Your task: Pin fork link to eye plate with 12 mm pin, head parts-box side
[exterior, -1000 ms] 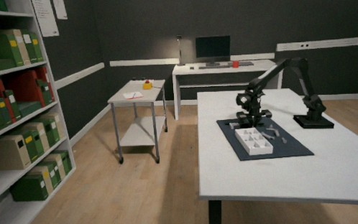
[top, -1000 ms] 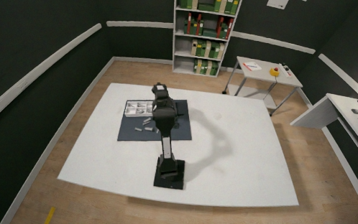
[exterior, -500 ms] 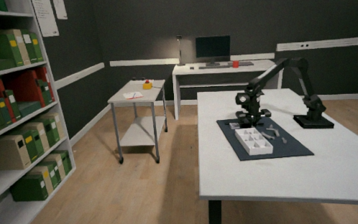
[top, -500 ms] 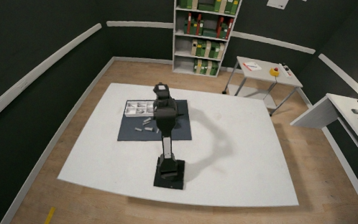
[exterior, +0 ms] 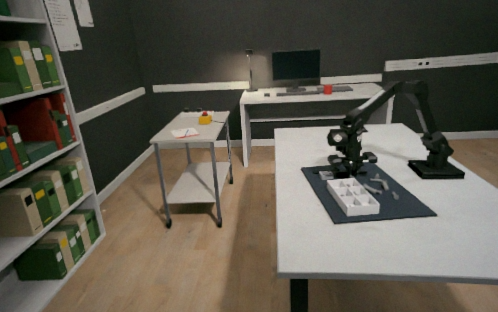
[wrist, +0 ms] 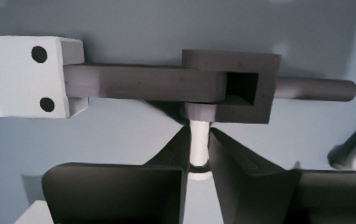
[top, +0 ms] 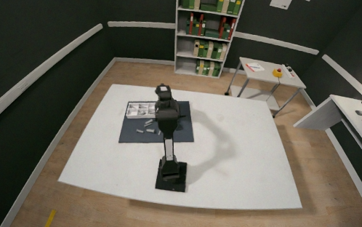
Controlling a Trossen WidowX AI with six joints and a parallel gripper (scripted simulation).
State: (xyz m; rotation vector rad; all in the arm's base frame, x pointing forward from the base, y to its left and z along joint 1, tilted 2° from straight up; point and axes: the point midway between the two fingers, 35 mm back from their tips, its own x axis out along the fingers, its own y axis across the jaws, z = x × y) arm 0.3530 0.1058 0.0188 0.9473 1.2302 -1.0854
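Right now the eye plate is 3 cm to the right of my hand, 3 cm below it and 2 cm ahead of it. The rest, counted from my hand: dark blue mat (6 cm to the left, 5 cm below, 2 cm behind); then grey block (10 cm ahead, 3 cm below, 1 cm to the right); then pin (11 cm behind, 4 cm below, 2 cm to the right).
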